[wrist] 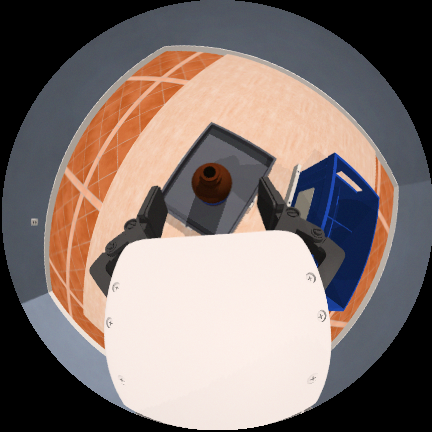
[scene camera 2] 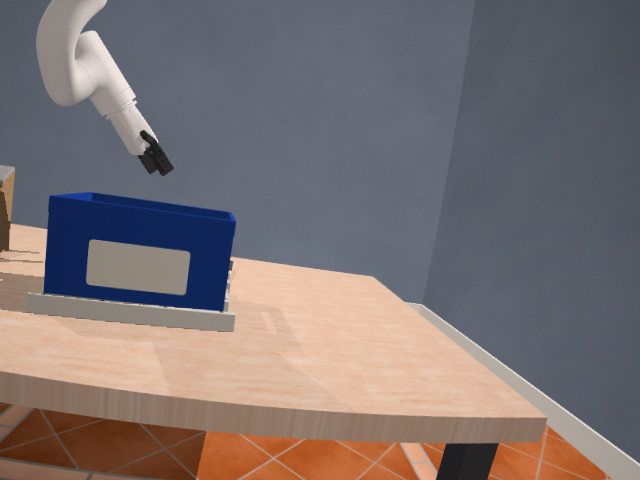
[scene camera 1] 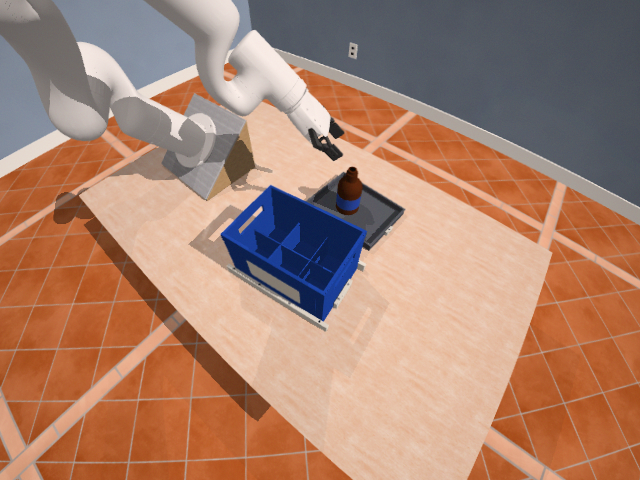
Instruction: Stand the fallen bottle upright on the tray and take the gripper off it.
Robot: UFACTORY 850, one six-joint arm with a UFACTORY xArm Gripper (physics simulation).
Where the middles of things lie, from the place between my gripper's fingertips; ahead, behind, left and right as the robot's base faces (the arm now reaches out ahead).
The brown bottle [scene camera 1: 349, 190] is 150 mm below my hand, 40 mm ahead of it and 20 mm to the left of it. From my hand the other things lie so: pale rail [scene camera 2: 51, 304]: 350 mm to the right, 220 mm below, 30 mm ahead.
